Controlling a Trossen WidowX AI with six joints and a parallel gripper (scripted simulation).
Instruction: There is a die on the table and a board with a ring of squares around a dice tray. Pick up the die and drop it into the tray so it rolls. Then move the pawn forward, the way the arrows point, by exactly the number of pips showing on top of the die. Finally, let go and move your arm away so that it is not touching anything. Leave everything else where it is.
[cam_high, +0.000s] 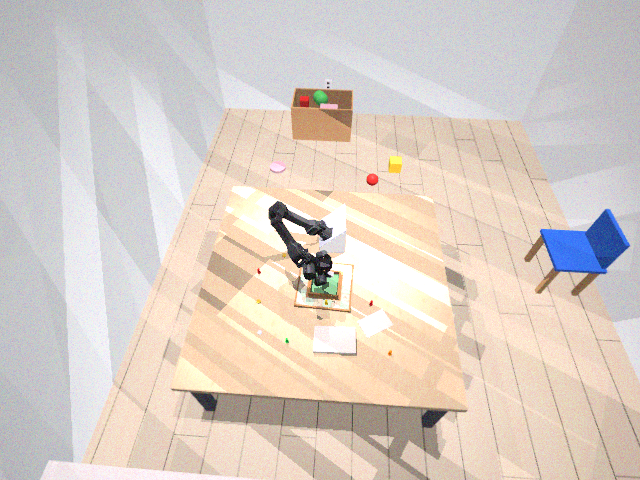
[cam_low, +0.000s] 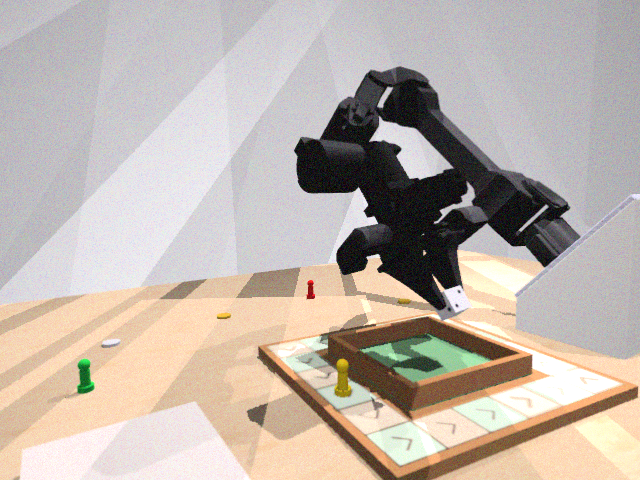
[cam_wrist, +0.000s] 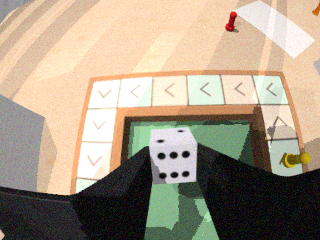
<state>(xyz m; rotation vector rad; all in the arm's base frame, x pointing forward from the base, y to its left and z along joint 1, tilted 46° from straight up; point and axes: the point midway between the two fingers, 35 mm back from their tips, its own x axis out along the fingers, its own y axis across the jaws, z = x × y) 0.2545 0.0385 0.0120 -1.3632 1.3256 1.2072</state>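
The white die is right at my gripper tip. Round my gripper tip: yellow pawn (13 cm ahead, 5 cm below, 1 cm to the right); green pawn (35 cm ahead, 17 cm to the right, 7 cm below); green dice tray (7 cm below, 3 cm to the right, 2 cm ahead).
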